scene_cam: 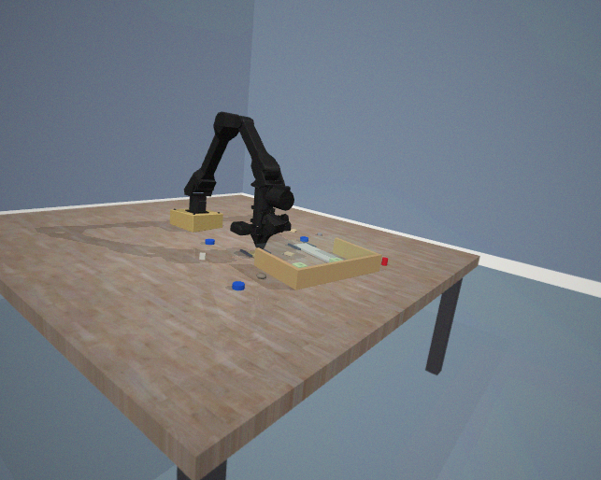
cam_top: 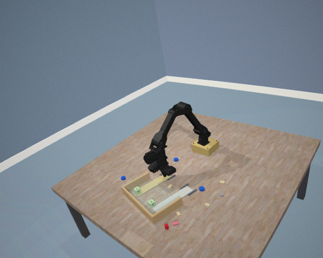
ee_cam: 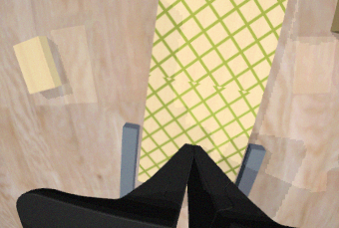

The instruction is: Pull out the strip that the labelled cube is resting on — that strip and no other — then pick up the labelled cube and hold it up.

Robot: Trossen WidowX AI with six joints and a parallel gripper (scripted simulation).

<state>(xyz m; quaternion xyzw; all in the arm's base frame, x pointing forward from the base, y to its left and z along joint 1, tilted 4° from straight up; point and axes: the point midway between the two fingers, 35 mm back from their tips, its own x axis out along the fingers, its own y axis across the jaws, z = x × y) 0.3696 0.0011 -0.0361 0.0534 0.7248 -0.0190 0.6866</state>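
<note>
Right now my gripper tip is 90 mm short of the yellow strip and 10 mm to the left of it. Round my gripper tip: small white cube 50 mm behind, 170 mm to the right; pink block 220 mm ahead, 310 mm to the left; red cylinder 260 mm ahead, 300 mm to the left, 10 mm above.
</note>
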